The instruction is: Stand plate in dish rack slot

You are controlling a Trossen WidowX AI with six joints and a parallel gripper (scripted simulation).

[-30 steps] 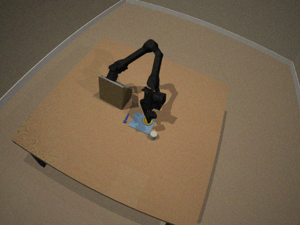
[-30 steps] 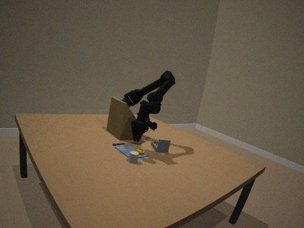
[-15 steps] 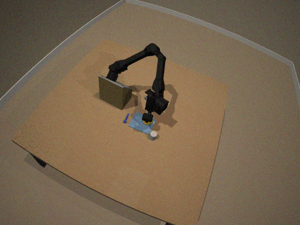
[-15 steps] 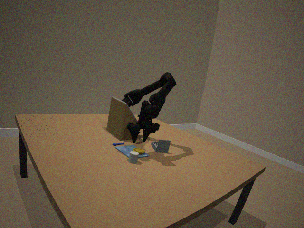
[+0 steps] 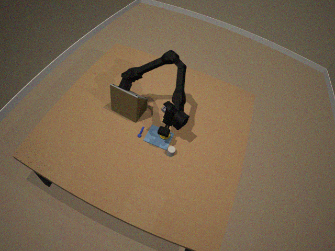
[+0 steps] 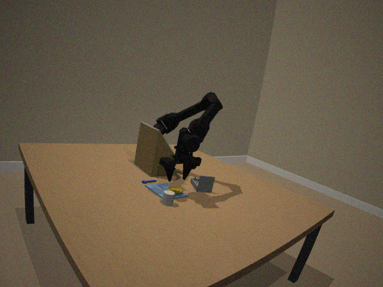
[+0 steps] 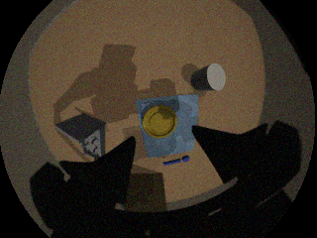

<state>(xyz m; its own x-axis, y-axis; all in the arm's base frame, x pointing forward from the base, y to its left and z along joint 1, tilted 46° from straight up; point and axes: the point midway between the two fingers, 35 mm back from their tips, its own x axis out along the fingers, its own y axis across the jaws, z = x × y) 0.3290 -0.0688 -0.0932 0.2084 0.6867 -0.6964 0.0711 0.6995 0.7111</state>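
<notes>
Right now the yellow plate is 5 cm below my gripper tip. Round my gripper tip: blue spoon 15 cm behind, 6 cm below, 3 cm to the right; then light blue mat 6 cm below, 3 cm behind, 2 cm to the right; then white cup 10 cm to the right, 6 cm ahead, 4 cm below.
</notes>
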